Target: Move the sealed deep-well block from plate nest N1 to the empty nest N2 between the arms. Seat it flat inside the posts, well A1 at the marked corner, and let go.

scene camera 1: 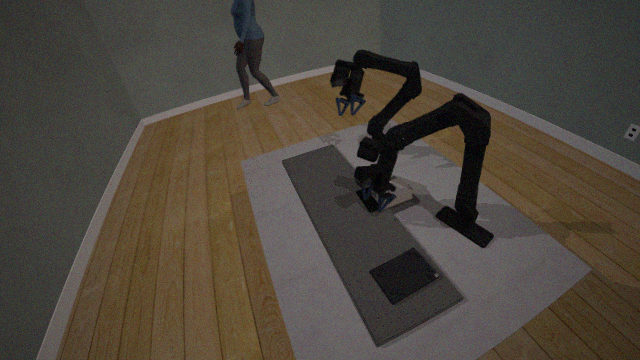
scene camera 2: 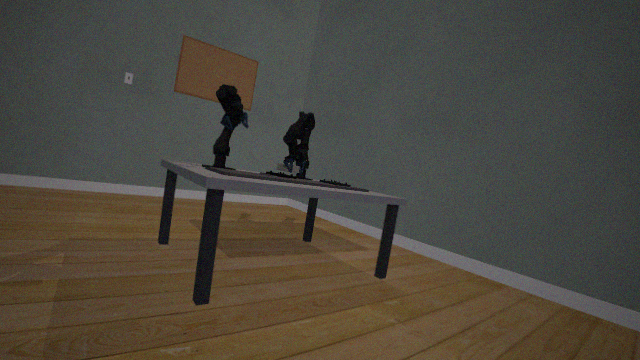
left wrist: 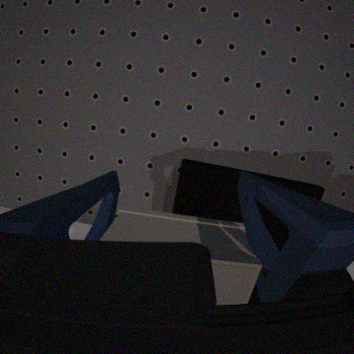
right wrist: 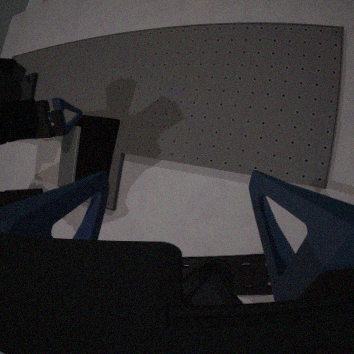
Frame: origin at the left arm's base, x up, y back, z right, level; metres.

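Seen in the pictures: left gripper, between the fingertips: [scene camera 1: 372,205] [scene camera 2: 296,172] [left wrist: 178,178] [right wrist: 67,114]; right gripper, between the fingertips: [scene camera 1: 346,115] [scene camera 2: 240,129] [right wrist: 178,178]; left arm's base, origin of its link: [scene camera 1: 463,226]; right arm's base, origin of its link: [right wrist: 216,273].
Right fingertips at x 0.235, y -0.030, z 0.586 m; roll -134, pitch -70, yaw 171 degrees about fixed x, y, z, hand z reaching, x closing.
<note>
Offsets run from my right fingertips to a thing's top centre. Level surfaces: height alone.
The deep-well block @[dy -0.076, dx -0.145, dz -0.338 m] [scene camera 1: 402,191] [left wrist: 168,228] is pale grey and sits at the right edge of the perforated board @[dx -0.222 m] [scene camera 1: 322,192] [left wrist: 175,70] [right wrist: 228,88], between the two arm bases. My left gripper [scene camera 1: 376,200] [scene camera 2: 295,168] [left wrist: 178,178] reaches down over it and is shut on the block, fingers wide on its sides. A dark plate @[dy -0.077, dx -0.201, dz -0.285 m] [scene camera 1: 368,205] [left wrist: 211,189] [right wrist: 96,147] lies just beyond the block on the board. A second dark plate nest @[dy -0.273, dx -0.201, dz -0.575 m] [scene camera 1: 405,275] with a pale corner mark lies empty at the board's near end. My right gripper [scene camera 1: 350,105] [scene camera 2: 237,120] [right wrist: 178,178] is open and empty, high above the far end.
The board lies on a white table [scene camera 1: 514,277] [scene camera 2: 250,183] with dark legs. The left arm's base [scene camera 1: 465,226] stands to the right of the block. A person [scene camera 1: 248,48] walks at the far wall. A cork board [scene camera 2: 214,71] hangs on the wall.
</note>
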